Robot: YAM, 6 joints.
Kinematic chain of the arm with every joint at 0, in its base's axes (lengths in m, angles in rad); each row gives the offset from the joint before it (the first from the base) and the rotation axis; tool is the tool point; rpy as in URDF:
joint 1: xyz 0 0 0.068 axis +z
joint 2: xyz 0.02 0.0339 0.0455 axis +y
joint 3: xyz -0.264 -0.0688 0 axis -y
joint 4: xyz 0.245 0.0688 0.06 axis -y
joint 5: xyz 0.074 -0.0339 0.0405 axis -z
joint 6: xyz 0.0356 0 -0.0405 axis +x
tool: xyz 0 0 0 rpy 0 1.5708 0
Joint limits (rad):
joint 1: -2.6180..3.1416
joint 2: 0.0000..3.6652
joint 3: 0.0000..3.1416
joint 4: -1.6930..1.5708
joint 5: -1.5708..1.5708
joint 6: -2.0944..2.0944
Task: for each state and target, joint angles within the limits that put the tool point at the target. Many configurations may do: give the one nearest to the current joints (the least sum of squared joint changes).
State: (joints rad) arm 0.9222 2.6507 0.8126 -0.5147 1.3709 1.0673
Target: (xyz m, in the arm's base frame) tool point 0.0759 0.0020 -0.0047
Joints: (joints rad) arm 0.5071 2.6231 0.3849 -0.6572 1.4049 1.0673
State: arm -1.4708 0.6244 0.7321 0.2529 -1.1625 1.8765
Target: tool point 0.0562 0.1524 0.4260
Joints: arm -1.7031 0.0000 1.0002 0.5211 -1.5708 1.8765
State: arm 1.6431 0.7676 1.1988 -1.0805 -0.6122 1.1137
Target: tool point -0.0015 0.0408 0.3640
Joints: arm 1.3221 0.4860 1.1013 -1.2427 -0.3288 1.1137
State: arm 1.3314 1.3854 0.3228 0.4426 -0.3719 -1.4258
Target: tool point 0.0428 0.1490 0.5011
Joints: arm 1.2162 0.8821 1.0688 0.6418 -0.3316 -1.4258
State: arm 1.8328 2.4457 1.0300 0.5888 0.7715 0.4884
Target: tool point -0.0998 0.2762 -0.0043
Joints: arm 2.0055 2.2159 0.6581 0.5266 0.8102 0.4884
